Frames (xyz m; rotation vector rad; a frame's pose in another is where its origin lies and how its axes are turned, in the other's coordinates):
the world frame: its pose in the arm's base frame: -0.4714 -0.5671 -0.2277 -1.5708 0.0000 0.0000
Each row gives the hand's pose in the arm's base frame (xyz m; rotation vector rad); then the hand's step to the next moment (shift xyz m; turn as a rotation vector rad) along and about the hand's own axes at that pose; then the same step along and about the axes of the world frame.
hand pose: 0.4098 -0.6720 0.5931 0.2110 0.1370 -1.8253
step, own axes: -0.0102 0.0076 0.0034 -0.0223 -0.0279 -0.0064
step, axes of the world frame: 0.0097 -0.0056 0.0069 -0.0208 0.0019 0.0296
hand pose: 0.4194 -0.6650 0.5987 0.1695 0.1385 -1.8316
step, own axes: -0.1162 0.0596 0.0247 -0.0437 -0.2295 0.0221
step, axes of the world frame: 0.0866 -0.0458 0.0898 -0.2110 -0.0314 0.0978
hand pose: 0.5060 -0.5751 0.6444 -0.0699 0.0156 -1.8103
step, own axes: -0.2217 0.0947 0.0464 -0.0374 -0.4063 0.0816
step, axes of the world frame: 0.1469 -0.0330 0.1939 -0.3807 -0.0995 0.1354
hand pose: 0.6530 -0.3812 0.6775 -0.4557 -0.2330 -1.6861
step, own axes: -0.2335 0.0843 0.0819 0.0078 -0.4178 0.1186
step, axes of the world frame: 0.1219 0.0341 0.2287 -0.3908 -0.1532 0.1117
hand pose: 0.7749 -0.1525 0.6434 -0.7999 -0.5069 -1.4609
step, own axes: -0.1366 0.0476 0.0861 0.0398 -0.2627 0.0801
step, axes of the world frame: 0.0503 0.0524 0.1518 -0.2421 -0.1257 0.0509
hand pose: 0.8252 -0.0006 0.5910 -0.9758 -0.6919 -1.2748
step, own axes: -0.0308 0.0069 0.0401 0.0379 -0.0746 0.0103
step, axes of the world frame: 0.0045 0.0102 0.0498 -0.0648 -0.0532 -0.0088
